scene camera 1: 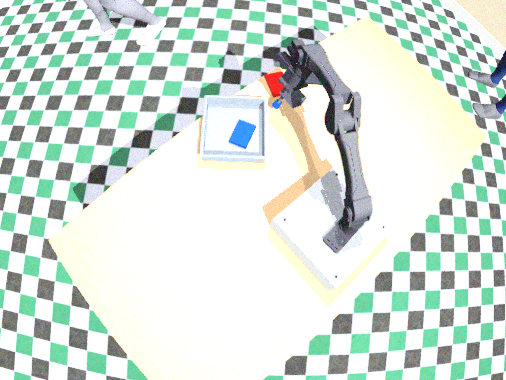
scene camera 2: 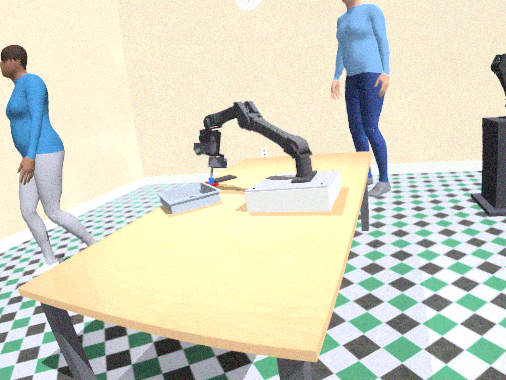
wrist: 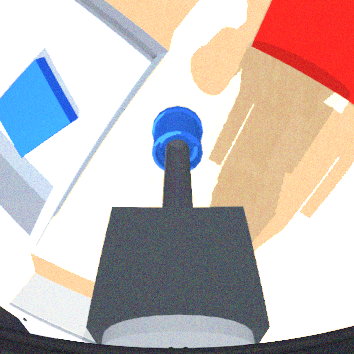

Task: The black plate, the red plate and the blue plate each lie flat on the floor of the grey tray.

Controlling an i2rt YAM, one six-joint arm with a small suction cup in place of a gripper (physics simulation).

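Places are measured from the arm's base along level axes (x ahead, y left, z up), in centimetres.
Pixels of known places: hand at its tool point: [scene camera 1: 275, 105] [scene camera 2: 210, 183] [wrist: 176, 128]; arm's base at its link origin: [scene camera 1: 348, 225] [scene camera 2: 305, 177].
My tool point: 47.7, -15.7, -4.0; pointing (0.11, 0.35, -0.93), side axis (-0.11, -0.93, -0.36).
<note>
For each thing: its top centre in the pictures, then the offset to it from my tool point, as dx, dy, dz.
- blue plate at its top centre: [wrist: 25, 113] [scene camera 1: 242, 133] +0.5, +15.8, -2.3
- grey tray at its top centre: [scene camera 1: 234, 125] [scene camera 2: 187, 191] +3.5, +17.0, +1.4
- red plate at its top centre: [scene camera 1: 278, 83] [scene camera 2: 206, 184] +7.5, -9.8, -2.6
- black plate at its top centre: [scene camera 1: 306, 74] [scene camera 2: 223, 177] +3.1, -22.2, -2.7
The blue plate [scene camera 1: 242, 134] [wrist: 37, 107] lies flat on the floor of the grey tray [scene camera 1: 234, 158] [scene camera 2: 195, 202] [wrist: 120, 27]. The red plate [scene camera 1: 273, 83] [scene camera 2: 215, 184] [wrist: 312, 40] lies on the table just beyond the tray's corner, near the table edge. The black plate [scene camera 2: 228, 178] lies on the table behind the cup in scene camera 2; in scene camera 1 the arm covers much of that area. My gripper, the blue suction cup [scene camera 1: 276, 104] [scene camera 2: 211, 181] [wrist: 177, 137], holds nothing. It points down low over the table, between the tray and the red plate, apart from both.
The arm stands on a white base block [scene camera 1: 310, 235] [scene camera 2: 290, 197]. The wooden table's edge [scene camera 2: 165, 327] shows in scene camera 2. Two people [scene camera 2: 362, 45] [scene camera 2: 37, 120] stand beyond the table, and a dark pedestal [scene camera 2: 495, 160] stands at the far right.
</note>
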